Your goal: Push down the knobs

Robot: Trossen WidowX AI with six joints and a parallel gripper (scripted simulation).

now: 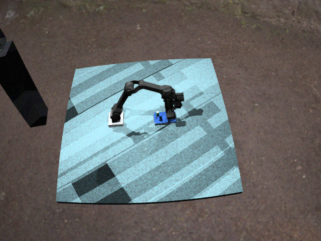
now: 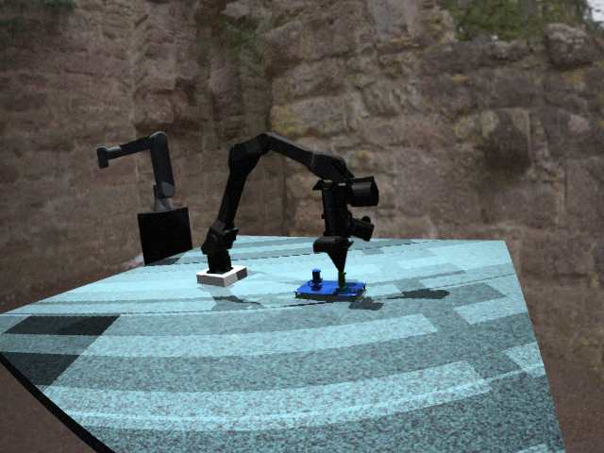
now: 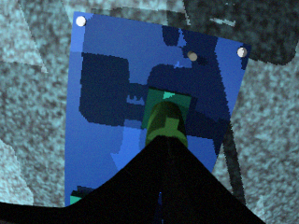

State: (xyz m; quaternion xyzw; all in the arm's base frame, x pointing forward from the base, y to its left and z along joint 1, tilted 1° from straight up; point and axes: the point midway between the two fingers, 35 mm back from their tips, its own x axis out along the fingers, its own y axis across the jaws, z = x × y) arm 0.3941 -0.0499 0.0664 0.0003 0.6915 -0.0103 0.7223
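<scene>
The green knob is 20 mm below my gripper tip. Also, from my gripper tip: blue knob (70 mm behind, 10 mm below).
</scene>
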